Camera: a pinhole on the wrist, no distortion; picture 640 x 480 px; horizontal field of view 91.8 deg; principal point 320.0 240.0 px. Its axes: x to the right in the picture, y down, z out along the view. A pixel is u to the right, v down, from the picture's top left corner.
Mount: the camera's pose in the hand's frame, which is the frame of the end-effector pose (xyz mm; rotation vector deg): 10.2 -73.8 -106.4 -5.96 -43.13 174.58
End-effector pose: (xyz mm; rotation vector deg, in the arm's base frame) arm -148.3 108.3 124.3 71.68 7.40 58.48
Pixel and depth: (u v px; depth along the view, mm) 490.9 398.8 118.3
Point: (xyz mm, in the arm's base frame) -101.7 97.9 -64.3
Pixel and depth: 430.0 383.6 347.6
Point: 56.8 -52.7 -199.4
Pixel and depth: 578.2 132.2 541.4
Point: -84.2 -525.8 -47.9
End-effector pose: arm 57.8 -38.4 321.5 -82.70 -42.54 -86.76
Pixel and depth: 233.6 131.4 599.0
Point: 152.7 476.6 554.7
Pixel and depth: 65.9 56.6 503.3
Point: 264.1 353.2 777.2
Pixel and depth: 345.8 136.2 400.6
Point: 65.2 303.2 336.9
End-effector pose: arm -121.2 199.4 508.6 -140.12 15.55 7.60
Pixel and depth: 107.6 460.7 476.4
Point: 313.1 717.1 688.0
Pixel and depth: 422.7 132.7 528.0
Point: -292.9 623.2 300.6
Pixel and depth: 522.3 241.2 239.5
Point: -238.7 424.1 573.9
